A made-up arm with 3 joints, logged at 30 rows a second.
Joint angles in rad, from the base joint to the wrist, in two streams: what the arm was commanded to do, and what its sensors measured. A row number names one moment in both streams.
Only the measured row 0 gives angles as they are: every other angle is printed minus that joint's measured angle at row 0.
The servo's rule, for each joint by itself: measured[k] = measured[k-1] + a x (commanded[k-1-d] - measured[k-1]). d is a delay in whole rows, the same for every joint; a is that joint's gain. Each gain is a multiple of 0.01, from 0.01 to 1. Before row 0 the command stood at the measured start. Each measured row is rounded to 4 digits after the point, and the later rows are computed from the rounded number. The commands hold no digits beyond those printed.
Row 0, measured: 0.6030, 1.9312, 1.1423
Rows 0 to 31, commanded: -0.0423, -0.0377, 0.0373; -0.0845, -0.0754, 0.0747; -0.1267, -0.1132, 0.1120; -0.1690, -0.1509, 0.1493; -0.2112, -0.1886, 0.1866; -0.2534, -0.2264, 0.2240; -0.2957, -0.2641, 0.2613; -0.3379, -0.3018, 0.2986; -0.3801, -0.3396, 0.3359; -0.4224, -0.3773, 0.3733; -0.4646, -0.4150, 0.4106; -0.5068, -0.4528, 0.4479; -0.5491, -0.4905, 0.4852; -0.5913, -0.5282, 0.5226; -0.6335, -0.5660, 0.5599; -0.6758, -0.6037, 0.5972; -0.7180, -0.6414, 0.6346; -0.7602, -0.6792, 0.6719; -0.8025, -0.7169, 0.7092; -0.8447, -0.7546, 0.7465; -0.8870, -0.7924, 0.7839; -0.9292, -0.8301, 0.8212; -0.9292, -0.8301, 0.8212; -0.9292, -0.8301, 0.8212; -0.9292, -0.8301, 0.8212; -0.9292, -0.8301, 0.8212; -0.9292, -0.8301, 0.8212; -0.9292, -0.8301, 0.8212; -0.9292, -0.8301, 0.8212; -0.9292, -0.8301, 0.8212; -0.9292, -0.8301, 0.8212; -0.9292, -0.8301, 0.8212
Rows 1 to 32, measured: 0.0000, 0.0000, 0.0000; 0.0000, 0.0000, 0.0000; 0.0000, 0.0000, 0.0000; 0.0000, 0.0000, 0.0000; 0.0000, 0.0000, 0.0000; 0.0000, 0.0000, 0.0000; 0.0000, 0.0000, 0.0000; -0.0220, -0.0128, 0.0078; -0.0545, -0.0341, 0.0218; -0.0920, -0.0610, 0.0407; -0.1320, -0.0916, 0.0635; -0.1732, -0.1246, 0.0894; -0.2149, -0.1592, 0.1177; -0.2569, -0.1949, 0.1479; -0.2990, -0.2312, 0.1795; -0.3412, -0.2681, 0.2123; -0.3834, -0.3052, 0.2461; -0.4256, -0.3425, 0.2806; -0.4678, -0.3800, 0.3157; -0.5101, -0.4176, 0.3513; -0.5523, -0.4552, 0.3873; -0.5945, -0.4929, 0.4235; -0.6368, -0.5306, 0.4600; -0.6790, -0.5683, 0.4967; -0.7212, -0.6060, 0.5335; -0.7635, -0.6437, 0.5704; -0.8057, -0.6814, 0.6074; -0.8480, -0.7191, 0.6445; -0.8902, -0.7568, 0.6816; -0.9105, -0.7817, 0.7109; -0.9202, -0.7982, 0.7341; -0.9249, -0.8090, 0.7524
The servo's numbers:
d 7
a 0.52 0.34 0.21

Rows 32 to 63, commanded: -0.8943, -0.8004, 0.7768; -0.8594, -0.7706, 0.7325; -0.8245, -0.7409, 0.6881; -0.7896, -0.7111, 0.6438; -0.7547, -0.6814, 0.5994; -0.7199, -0.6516, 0.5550; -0.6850, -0.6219, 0.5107; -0.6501, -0.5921, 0.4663; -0.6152, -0.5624, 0.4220; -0.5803, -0.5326, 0.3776; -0.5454, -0.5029, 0.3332; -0.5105, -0.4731, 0.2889; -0.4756, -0.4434, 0.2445; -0.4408, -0.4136, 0.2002; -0.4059, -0.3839, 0.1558; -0.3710, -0.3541, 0.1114; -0.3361, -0.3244, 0.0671; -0.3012, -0.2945, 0.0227; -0.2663, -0.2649, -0.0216; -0.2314, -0.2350, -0.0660; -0.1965, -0.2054, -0.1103; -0.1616, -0.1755, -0.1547; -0.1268, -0.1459, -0.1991; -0.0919, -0.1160, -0.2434; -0.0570, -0.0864, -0.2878; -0.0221, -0.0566, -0.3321; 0.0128, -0.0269, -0.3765; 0.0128, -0.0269, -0.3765; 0.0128, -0.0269, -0.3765; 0.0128, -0.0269, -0.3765; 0.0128, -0.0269, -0.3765; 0.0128, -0.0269, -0.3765
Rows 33 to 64, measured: -0.9271, -0.8162, 0.7668; -0.9282, -0.8209, 0.7782; -0.9287, -0.8240, 0.7872; -0.9290, -0.8261, 0.7943; -0.9291, -0.8275, 0.7999; -0.9292, -0.8284, 0.8044; -0.9292, -0.8290, 0.8079; -0.9111, -0.8193, 0.8014; -0.8842, -0.8027, 0.7869; -0.8532, -0.7817, 0.7662; -0.8201, -0.7577, 0.7405; -0.7861, -0.7318, 0.7109; -0.7517, -0.7045, 0.6782; -0.7170, -0.6764, 0.6430; -0.6822, -0.6477, 0.6059; -0.6474, -0.6187, 0.5673; -0.6125, -0.5894, 0.5275; -0.5776, -0.5600, 0.4867; -0.5427, -0.5305, 0.4452; -0.5078, -0.5009, 0.4031; -0.4730, -0.4712, 0.3605; -0.4381, -0.4415, 0.3175; -0.4032, -0.4118, 0.2742; -0.3683, -0.3821, 0.2307; -0.3334, -0.3523, 0.1870; -0.2985, -0.3226, 0.1432; -0.2636, -0.2928, 0.0993; -0.2287, -0.2631, 0.0553; -0.1938, -0.2333, 0.0112; -0.1590, -0.2036, -0.0330; -0.1241, -0.1738, -0.0772; -0.0892, -0.1441, -0.1214
